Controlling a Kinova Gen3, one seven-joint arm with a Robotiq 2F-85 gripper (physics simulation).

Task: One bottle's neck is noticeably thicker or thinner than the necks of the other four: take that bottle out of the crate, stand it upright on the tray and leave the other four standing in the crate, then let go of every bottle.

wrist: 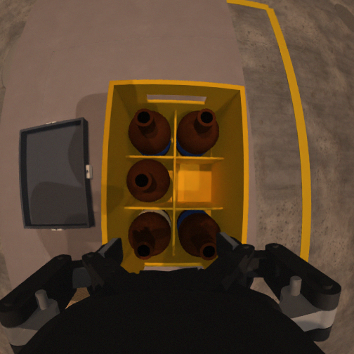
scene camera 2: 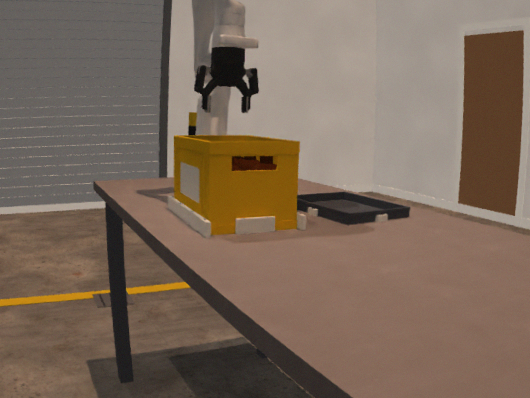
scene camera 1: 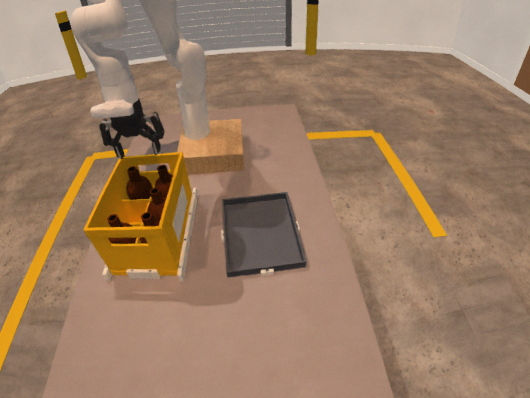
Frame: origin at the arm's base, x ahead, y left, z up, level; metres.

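Where they show: gripper, fingertip midpoint: [scene camera 2: 226, 112] [scene camera 1: 139, 155]; arm's base, origin of the base link: [scene camera 1: 197, 132].
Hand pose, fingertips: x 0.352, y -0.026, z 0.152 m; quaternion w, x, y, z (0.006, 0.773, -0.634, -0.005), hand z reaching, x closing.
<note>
Each offset is from my fingertips to the top centre of the thing. "spot": to the spot under its first point.
The yellow crate {0.056 m ahead, 0.000 m left, 0.055 m down} [scene camera 1: 135, 260] [scene camera 2: 255, 200] [wrist: 246, 165] holds several brown bottles. In the wrist view, bottles stand at the top left [wrist: 152, 137], top right [wrist: 198, 137], middle left [wrist: 155, 187], bottom left [wrist: 149, 227] and bottom right [wrist: 197, 230]; the middle-right compartment is empty. I cannot tell which neck differs in thickness. My gripper [scene camera 1: 138, 152] [scene camera 2: 226, 109] [wrist: 169, 246] is open and empty, pointing down above the crate's end nearest the robot base. The dark tray {spot: 0.026 m ahead, 0.303 m left, 0.225 m down} [scene camera 1: 264, 232] [scene camera 2: 350, 206] [wrist: 55, 175] lies flat beside the crate, its floor bare.
White strips [scene camera 1: 187, 237] [scene camera 2: 255, 224] stand along the crate's foot. Small white blocks {spot: 0.157 m ahead, 0.324 m left, 0.218 m down} [scene camera 1: 267, 272] [wrist: 89, 171] sit at the tray's edges. A wooden block [scene camera 1: 215, 162] under the robot base stands behind the crate and tray. The crate's high walls and inner dividers [wrist: 175, 165] surround the bottles.
</note>
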